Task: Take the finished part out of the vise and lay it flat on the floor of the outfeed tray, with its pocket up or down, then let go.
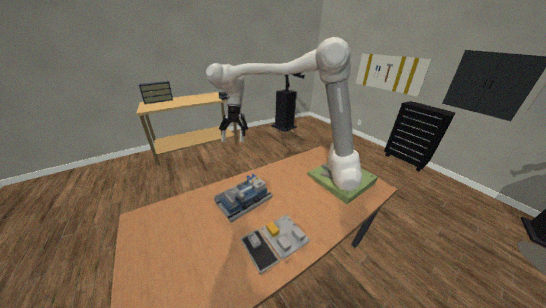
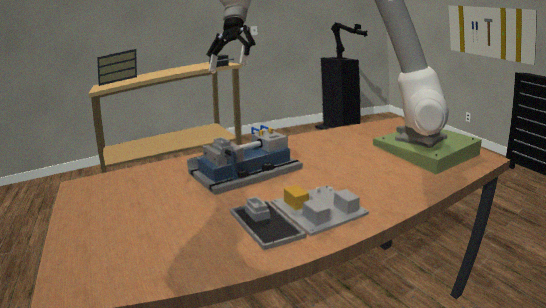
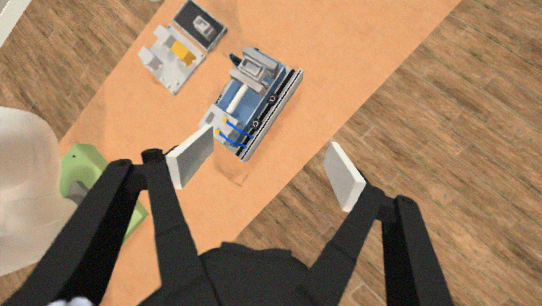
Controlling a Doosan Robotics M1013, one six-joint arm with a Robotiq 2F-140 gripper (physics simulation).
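Seen in the pictures: gripper, fingertip midpoint: (image 1: 232, 141) (image 2: 226, 68) (image 3: 270, 145); arm's base at its link origin: (image 2: 422, 138).
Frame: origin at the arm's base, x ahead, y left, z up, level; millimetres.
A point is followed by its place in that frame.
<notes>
The vise (image 1: 227, 202) @(x 728, y -284, z 19 mm) (image 2: 215, 172) @(x 740, y -233, z 6 mm) (image 3: 250, 107) @(x 602, y -319, z 17 mm) has a blue body and grey jaws and stands on the table. A grey part (image 2: 220, 142) @(x 695, y -272, z 72 mm) (image 3: 251, 68) @(x 681, y -286, z 58 mm) sits between its jaws, its rectangular pocket facing up. The outfeed tray (image 1: 260, 255) @(x 769, y 40, z -37 mm) (image 2: 272, 230) @(x 764, y 52, z -37 mm) (image 3: 189, 21) @(x 751, y 54, z -37 mm), with a dark floor and grey rim, lies on the table beside a grey plate. Another grey pocketed part (image 1: 255, 240) @(x 746, y -22, z -16 mm) (image 2: 257, 209) @(x 761, y -6, z -7 mm) (image 3: 203, 26) @(x 749, y -27, z -15 mm) is in the tray. My gripper (image 1: 233, 140) @(x 549, y -470, z 259 mm) (image 2: 228, 65) @(x 549, y -470, z 259 mm) (image 3: 270, 145) @(x 549, y -470, z 259 mm) is open and empty, high above and away from the vise.
The grey plate (image 1: 286, 224) @(x 562, y 9, z -35 mm) (image 2: 345, 216) @(x 605, y 123, z -35 mm) (image 3: 175, 75) @(x 570, y -5, z -35 mm) carries a yellow block (image 1: 272, 229) @(x 654, y -3, z 2 mm) (image 2: 296, 197) @(x 665, y 15, z 0 mm) (image 3: 183, 52) @(x 643, y -28, z 1 mm) and two grey blocks. Blue hooked pieces stick out at the vise's end nearer the arm's green base (image 2: 452, 145) @(x 2, y 153, z 12 mm) (image 3: 82, 160) @(x 153, y 112, z 5 mm). A wooden bench (image 1: 185, 102) (image 2: 155, 76) stands behind.
</notes>
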